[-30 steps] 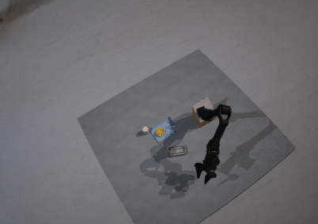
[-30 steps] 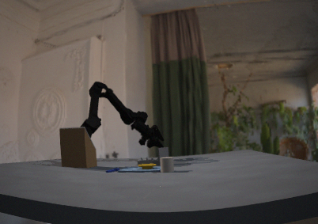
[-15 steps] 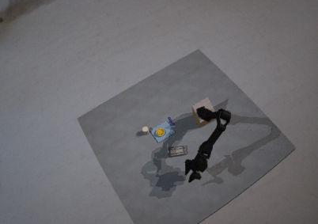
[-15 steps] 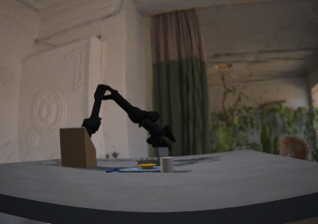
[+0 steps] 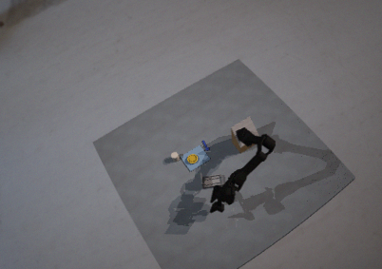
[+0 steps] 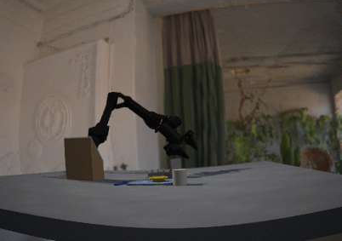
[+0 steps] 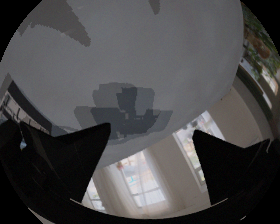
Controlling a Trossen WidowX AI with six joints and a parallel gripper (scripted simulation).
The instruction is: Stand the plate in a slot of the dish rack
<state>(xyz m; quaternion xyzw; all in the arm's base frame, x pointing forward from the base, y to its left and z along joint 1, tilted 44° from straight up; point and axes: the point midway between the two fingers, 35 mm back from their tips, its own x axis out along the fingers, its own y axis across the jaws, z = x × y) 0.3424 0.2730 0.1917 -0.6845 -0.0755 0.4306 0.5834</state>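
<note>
My gripper tip is now 38 cm to the left of the yellow plate, 8 cm above it and 4 cm past it. The rest, counted from my gripper tip: dish rack (18 cm to the right, 9 cm behind, 7 cm below); cup (44 cm to the right, 7 cm below, 5 cm ahead).
</note>
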